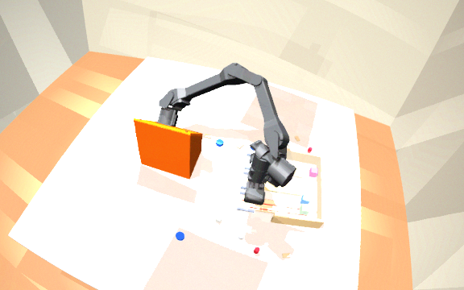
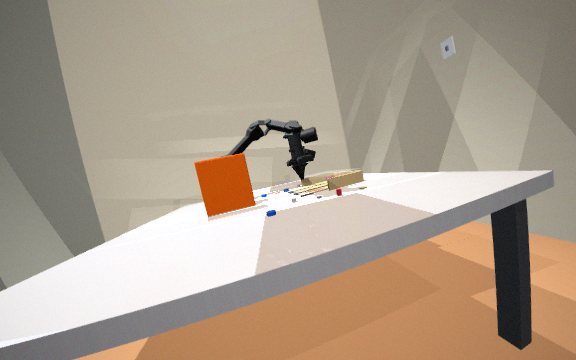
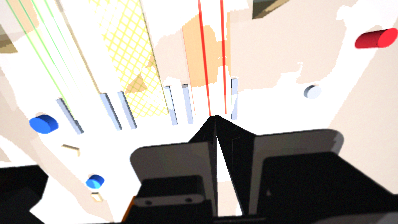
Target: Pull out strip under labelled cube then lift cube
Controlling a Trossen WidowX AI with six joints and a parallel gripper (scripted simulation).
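Now: the strip 10 cm ahead of my gripper tip, 1 cm to the left of it and 7 cm below it.
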